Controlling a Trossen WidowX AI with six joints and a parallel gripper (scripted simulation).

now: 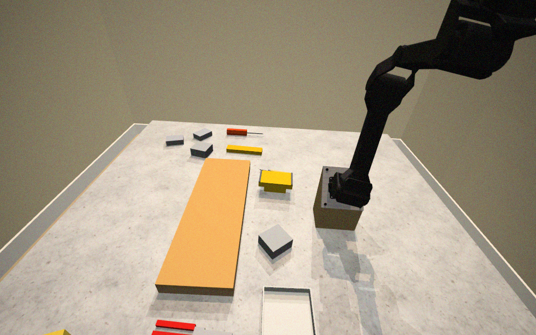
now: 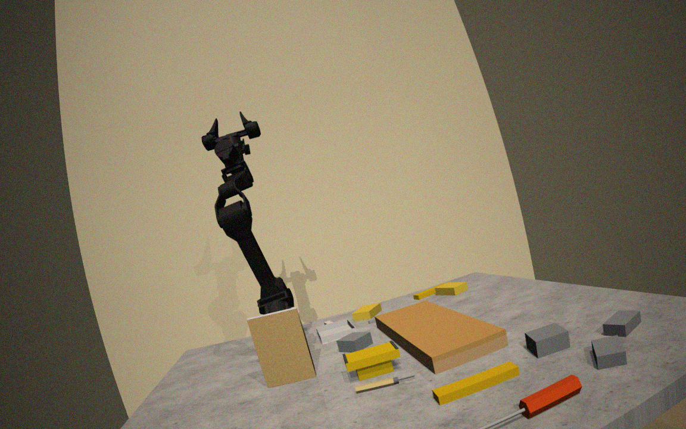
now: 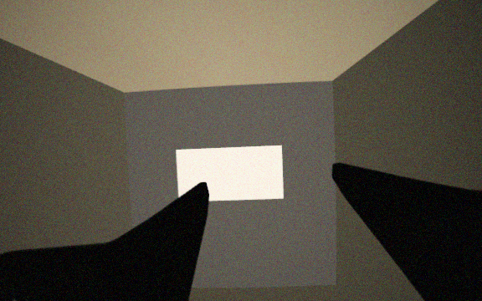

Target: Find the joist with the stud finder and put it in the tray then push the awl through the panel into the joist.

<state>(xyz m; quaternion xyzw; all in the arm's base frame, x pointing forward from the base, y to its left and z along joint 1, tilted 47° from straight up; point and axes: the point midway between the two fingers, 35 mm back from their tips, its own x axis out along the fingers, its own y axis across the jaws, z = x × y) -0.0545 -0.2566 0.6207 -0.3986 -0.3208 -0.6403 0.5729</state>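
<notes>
My gripper tip is 78 cm above the stud finder, 43 cm to the left of it and 18 cm short of it. Also, from my gripper tip: square light: 79 cm below, 43 cm to the right, 16 cm ahead; white tray: 78 cm below, 18 cm ahead, 4 cm to the left; wooden-handled awl: 78 cm below, 53 cm to the right, 20 cm ahead.
</notes>
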